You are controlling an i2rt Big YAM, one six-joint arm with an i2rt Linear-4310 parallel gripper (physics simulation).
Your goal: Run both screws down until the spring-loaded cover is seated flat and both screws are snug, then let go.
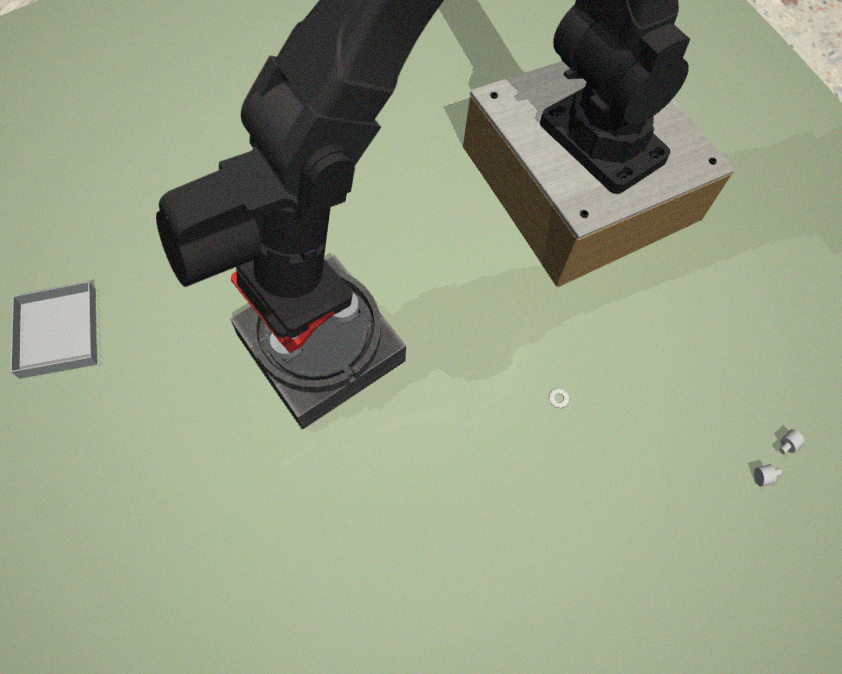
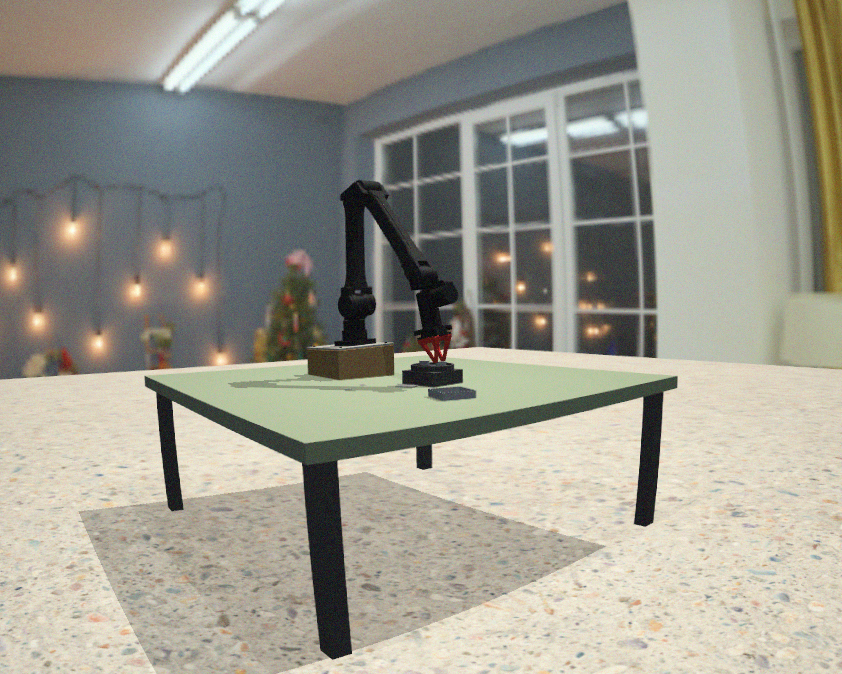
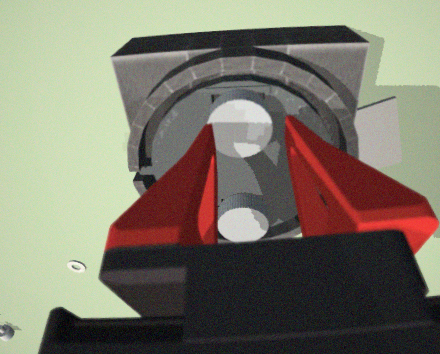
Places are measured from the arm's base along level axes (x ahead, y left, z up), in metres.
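Pixels of known places: gripper, fingertip midpoint: (image 1: 284,335) (image 2: 439,362) (image 3: 249,130); arm's base at its link origin: (image 1: 603,141) (image 2: 355,344).
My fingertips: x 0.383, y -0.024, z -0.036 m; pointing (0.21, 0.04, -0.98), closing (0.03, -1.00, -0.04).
For each thing: its top centre in the pictures, then the offset to it from my fingertips.
- dark grey square fixture at its top centre: (image 3: 241,173) (image 1: 315,325) (image 2: 432,364) 0.031 m back, 0.005 m left, 0.009 m down
- round grey cover at its top centre: (image 3: 241,170) (image 1: 315,326) 0.031 m back, 0.005 m left, 0.011 m down
- small white washer at its top centre: (image 1: 559,398) (image 3: 76,267) 0.193 m back, 0.193 m left, 0.063 m down
- flat grey plate at its top centre: (image 1: 50,325) (image 2: 451,389) 0.191 m ahead, 0.179 m right, 0.045 m down
A dark grey square fixture (image 1: 381,353) (image 2: 432,376) (image 3: 134,81) carries a round grey cover (image 1: 334,355) (image 3: 180,144) inside a ring. Two pale round screw heads stand on the cover: the far screw (image 3: 240,123) (image 1: 349,308) and the near screw (image 3: 243,223) (image 1: 278,344). My gripper (image 3: 249,130) (image 1: 305,332) (image 2: 435,353) points straight down over the cover. Its red fingers straddle the far screw's head. The left finger is at the head's edge and a small gap shows on the right. The fingers are open around it.
A small white washer (image 1: 559,397) (image 3: 76,265) lies on the green table to the right of the fixture. The arm's wooden mount block (image 1: 619,234) (image 2: 352,361) stands behind. A flat grey plate (image 1: 90,324) (image 2: 452,393) (image 3: 376,133) lies near the fixture.
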